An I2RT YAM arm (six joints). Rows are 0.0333 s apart.
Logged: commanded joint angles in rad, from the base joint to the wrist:
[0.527 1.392 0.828 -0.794 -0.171 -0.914]
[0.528 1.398 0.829 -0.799 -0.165 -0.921]
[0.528 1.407 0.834 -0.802 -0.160 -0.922]
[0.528 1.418 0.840 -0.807 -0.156 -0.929]
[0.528 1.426 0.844 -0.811 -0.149 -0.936]
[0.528 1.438 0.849 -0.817 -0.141 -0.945]
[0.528 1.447 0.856 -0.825 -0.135 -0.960]
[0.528 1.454 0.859 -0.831 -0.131 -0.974]
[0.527 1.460 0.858 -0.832 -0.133 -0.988]
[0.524 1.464 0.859 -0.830 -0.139 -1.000]
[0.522 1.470 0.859 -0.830 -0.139 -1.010]
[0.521 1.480 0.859 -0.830 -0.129 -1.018]
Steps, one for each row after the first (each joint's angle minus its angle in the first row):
[0.001 0.006 0.001 -0.005 0.006 -0.007]
[0.001 0.015 0.006 -0.008 0.011 -0.008]
[0.001 0.026 0.012 -0.013 0.015 -0.015]
[0.001 0.034 0.016 -0.017 0.022 -0.022]
[0.001 0.046 0.021 -0.023 0.030 -0.031]
[0.001 0.055 0.028 -0.031 0.036 -0.046]
[0.001 0.062 0.031 -0.037 0.040 -0.060]
[0.000 0.068 0.030 -0.038 0.038 -0.074]
[-0.003 0.072 0.031 -0.036 0.032 -0.086]
[-0.005 0.078 0.031 -0.036 0.032 -0.096]
[-0.006 0.088 0.031 -0.036 0.042 -0.104]

